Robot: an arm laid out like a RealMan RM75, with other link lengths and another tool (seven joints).
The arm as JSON. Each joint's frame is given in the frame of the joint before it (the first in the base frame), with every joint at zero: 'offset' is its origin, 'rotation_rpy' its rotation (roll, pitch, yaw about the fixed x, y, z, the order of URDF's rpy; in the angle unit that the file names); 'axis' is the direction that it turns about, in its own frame. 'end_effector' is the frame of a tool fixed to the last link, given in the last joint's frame.
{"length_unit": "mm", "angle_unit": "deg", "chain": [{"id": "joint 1", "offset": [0.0, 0.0, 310.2], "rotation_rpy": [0.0, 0.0, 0.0], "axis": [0.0, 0.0, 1.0]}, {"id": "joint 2", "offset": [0.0, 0.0, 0.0], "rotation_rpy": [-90.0, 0.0, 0.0], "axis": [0.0, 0.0, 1.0]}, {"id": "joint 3", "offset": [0.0, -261.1, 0.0], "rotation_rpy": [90.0, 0.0, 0.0], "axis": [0.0, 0.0, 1.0]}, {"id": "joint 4", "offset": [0.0, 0.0, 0.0], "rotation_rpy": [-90.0, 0.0, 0.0], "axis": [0.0, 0.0, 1.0]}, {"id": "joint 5", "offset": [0.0, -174.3, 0.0], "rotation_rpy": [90.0, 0.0, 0.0], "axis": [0.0, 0.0, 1.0]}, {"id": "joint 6", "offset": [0.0, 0.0, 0.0], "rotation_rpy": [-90.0, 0.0, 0.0], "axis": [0.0, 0.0, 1.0]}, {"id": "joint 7", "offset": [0.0, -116.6, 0.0], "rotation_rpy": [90.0, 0.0, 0.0], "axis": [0.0, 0.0, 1.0]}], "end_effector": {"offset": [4.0, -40.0, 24.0], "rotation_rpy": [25.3, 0.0, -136.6]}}
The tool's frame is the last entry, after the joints.
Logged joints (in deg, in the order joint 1, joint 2, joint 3, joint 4, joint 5, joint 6, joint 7), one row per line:
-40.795, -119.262, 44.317, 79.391, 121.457, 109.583, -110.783
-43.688, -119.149, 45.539, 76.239, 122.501, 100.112, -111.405
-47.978, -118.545, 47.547, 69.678, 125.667, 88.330, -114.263
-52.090, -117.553, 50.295, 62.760, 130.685, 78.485, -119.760
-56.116, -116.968, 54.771, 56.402, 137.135, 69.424, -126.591
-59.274, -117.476, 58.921, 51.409, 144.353, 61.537, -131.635
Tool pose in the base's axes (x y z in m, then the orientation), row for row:
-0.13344, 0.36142, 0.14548, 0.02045, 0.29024, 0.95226, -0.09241
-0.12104, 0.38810, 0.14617, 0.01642, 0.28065, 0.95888, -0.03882
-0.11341, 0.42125, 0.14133, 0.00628, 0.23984, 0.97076, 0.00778
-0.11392, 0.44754, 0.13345, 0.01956, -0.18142, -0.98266, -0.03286
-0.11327, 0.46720, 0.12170, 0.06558, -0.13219, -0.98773, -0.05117
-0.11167, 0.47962, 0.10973, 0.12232, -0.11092, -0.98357, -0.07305
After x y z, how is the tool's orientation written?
As a quaternion, w x y z.
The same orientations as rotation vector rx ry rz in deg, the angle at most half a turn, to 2 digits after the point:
51.57, 169.21, -16.42
50.00, 170.82, -6.92
43.00, 174.04, 1.39
-32.26, -174.71, -5.84
-22.85, -170.73, -8.84
-18.55, -164.46, -12.21

